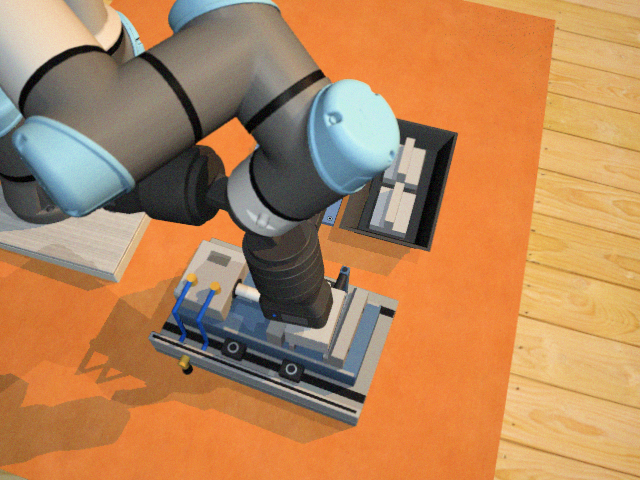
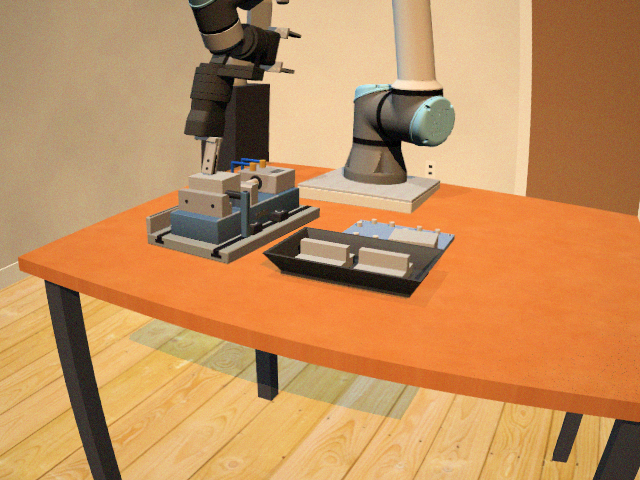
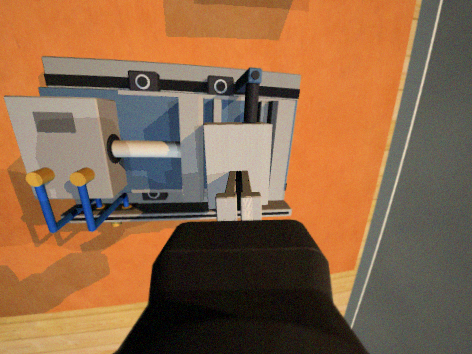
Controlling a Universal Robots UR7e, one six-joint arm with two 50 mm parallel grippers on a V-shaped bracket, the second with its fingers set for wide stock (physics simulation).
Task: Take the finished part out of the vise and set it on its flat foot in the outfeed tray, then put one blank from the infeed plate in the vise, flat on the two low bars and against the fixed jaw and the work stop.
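Seen in the pictures: end effector, tool point: (image 1: 310, 311) (image 2: 210, 163) (image 3: 239, 188); arm's base, origin of the base link: (image 2: 375, 177).
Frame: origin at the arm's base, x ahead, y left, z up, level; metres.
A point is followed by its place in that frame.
A plain grey blank (image 1: 310, 338) {z 0.091, x 0.508, y -0.064 m} (image 2: 222, 180) {z 0.091, x 0.516, y 0.013 m} (image 3: 237, 145) {z 0.091, x 0.491, y -0.009 m} sits in the vise beside the fixed jaw (image 1: 347, 330) (image 2: 204, 198) (image 3: 285, 145). The work stop (image 1: 344, 271) {z 0.074, x 0.500, y 0.047 m} (image 2: 245, 214) {z 0.037, x 0.505, y 0.055 m} (image 3: 251, 105) {z 0.071, x 0.501, y 0.026 m} has its rod at the blank's end. The moving jaw (image 3: 191, 130) is on the other side; any gap is hard to judge. My gripper (image 2: 208, 173) (image 3: 239, 175) {z 0.110, x 0.495, y -0.040 m} is shut and empty, its tips at the blank's end opposite the stop; contact is unclear. Two finished parts (image 1: 408, 160) {z 0.022, x 0.491, y 0.300 m} (image 2: 324, 249) {z 0.014, x 0.510, y 0.220 m} stand on their feet in the outfeed tray (image 1: 439, 196) {z 0.016, x 0.561, y 0.263 m} (image 2: 341, 281) {z -0.011, x 0.545, y 0.276 m}.
The infeed plate (image 1: 330, 212) {z -0.016, x 0.415, y 0.175 m} (image 2: 369, 228) {z -0.016, x 0.298, y 0.169 m} carries another blank (image 2: 413, 236) {z 0.020, x 0.384, y 0.304 m} behind the tray. The vise's cylinder housing (image 1: 211, 268) {z 0.071, x 0.340, y -0.032 m} (image 2: 268, 180) {z 0.061, x 0.375, y -0.006 m} (image 3: 65, 150) {z 0.071, x 0.347, y -0.038 m} has blue hoses (image 3: 87, 210) {z 0.085, x 0.369, y -0.086 m} near my gripper's side. The second gripper's wide-set fingers point sideways, high above the vise.
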